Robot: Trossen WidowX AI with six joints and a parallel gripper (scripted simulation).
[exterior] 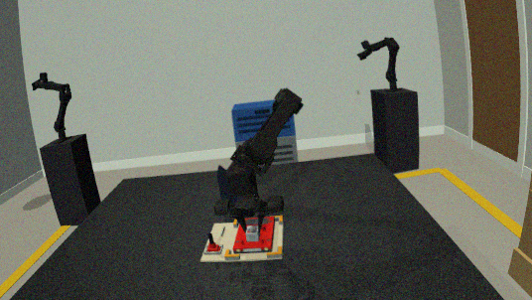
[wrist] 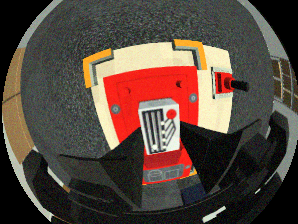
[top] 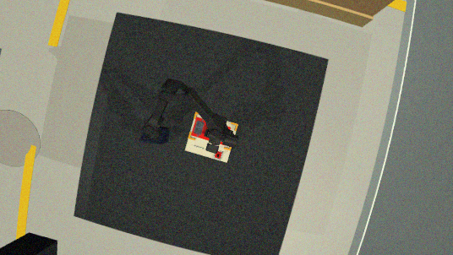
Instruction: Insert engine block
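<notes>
My gripper tip is 10 mm above the engine block.
</notes>
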